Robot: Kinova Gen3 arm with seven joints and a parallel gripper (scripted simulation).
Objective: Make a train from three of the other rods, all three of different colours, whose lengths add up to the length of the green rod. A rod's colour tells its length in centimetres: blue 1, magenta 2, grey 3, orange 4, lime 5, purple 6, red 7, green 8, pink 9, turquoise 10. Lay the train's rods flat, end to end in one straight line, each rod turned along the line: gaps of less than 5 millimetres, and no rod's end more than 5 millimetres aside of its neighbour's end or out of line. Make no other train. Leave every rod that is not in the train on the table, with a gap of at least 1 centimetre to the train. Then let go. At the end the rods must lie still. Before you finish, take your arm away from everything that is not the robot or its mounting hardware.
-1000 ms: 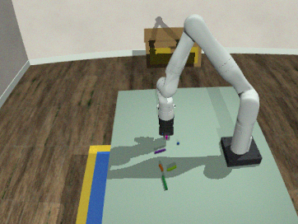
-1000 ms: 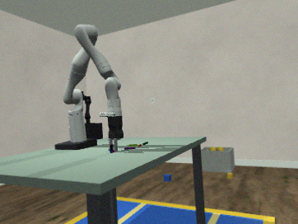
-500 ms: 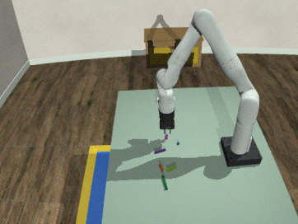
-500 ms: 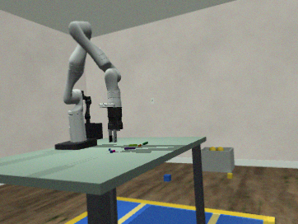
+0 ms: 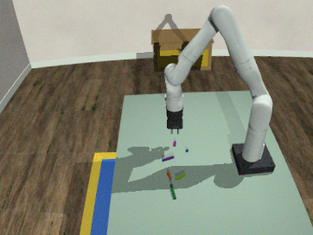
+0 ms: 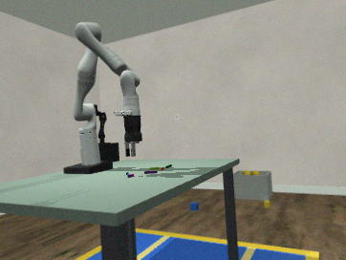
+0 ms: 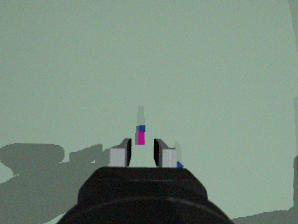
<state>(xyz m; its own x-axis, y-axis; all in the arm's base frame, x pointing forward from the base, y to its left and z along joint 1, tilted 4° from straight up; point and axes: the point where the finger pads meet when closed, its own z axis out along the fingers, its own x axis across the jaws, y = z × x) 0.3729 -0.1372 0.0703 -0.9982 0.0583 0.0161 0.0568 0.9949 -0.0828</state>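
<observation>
The lime rod is 22 cm to the left of my hand, 10 cm below it and 2 cm behind it. Round my hand: orange rod 21 cm to the left, 10 cm below, 4 cm ahead; then magenta rod 10 cm below; then purple rod 10 cm to the left, 10 cm below, 4 cm ahead.
</observation>
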